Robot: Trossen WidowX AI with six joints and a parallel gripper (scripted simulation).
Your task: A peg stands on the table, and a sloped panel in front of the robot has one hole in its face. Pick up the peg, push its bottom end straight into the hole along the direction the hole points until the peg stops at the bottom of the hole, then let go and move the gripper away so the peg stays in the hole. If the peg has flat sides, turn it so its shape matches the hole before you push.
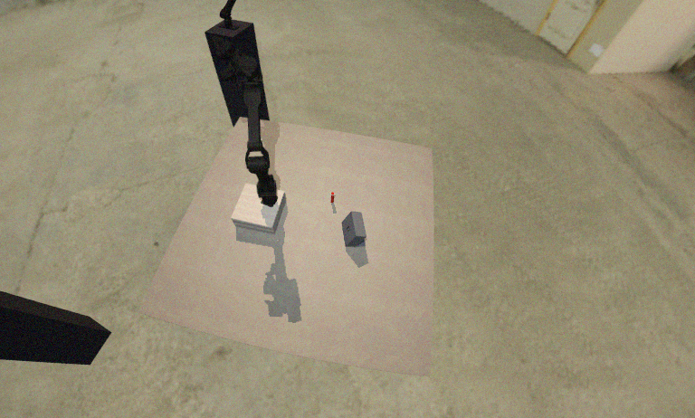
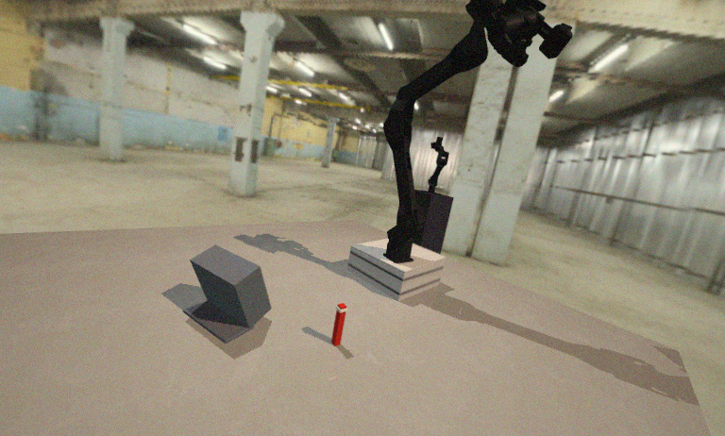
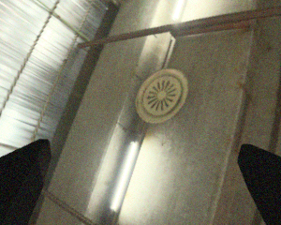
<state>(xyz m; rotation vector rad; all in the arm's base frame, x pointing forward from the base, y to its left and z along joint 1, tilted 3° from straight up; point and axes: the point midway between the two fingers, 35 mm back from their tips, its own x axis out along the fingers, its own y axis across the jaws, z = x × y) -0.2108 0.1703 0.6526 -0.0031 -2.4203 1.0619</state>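
My gripper tip is now 480 mm short of the red square peg and 710 mm above it. The rest, counted from my gripper tip: grey sloped panel: 640 mm ahead, 140 mm to the right, 700 mm below.
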